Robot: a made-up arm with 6 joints.
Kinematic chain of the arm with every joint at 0, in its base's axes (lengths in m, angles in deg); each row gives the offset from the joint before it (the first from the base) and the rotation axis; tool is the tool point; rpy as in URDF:
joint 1: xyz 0.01 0 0.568 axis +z
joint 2: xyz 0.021 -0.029 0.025 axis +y
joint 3: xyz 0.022 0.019 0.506 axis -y
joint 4: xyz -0.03 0 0.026 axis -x
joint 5: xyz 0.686 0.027 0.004 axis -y
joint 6: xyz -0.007 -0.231 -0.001 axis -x
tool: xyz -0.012 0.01 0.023 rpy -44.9 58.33 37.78
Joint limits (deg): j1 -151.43..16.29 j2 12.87..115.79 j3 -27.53..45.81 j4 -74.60..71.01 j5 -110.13..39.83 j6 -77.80..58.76
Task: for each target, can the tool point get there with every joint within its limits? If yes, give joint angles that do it. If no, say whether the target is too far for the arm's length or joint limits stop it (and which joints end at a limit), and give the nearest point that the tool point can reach.
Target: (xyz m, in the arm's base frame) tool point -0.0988 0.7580 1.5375
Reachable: no: joint limits stop it (at a limit: joint 1, joint 2, joint 3, joint 4) | nearest point 0.5708 0.1159 1.6201 | short by 0.931 m
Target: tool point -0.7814 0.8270 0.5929
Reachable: no: joint limits stop it (at a limit: joint 1, joint 3, joint 6) | nearest point -0.6429 -0.0968 0.5928 | short by 0.934 m
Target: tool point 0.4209 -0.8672 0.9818
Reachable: yes | joints -56.92 27.00 8.54 41.76 -75.04 37.20
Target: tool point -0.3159 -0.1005 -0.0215
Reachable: yes | joints -137.87 82.50 -15.36 -53.88 -97.49 -15.27
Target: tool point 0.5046 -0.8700 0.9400
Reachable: yes | joints -48.41 35.35 26.64 -3.75 -23.95 -4.65
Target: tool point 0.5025 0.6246 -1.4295
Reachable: no: too far | nearest point 0.5446 0.0945 -0.3629 | short by 1.192 m
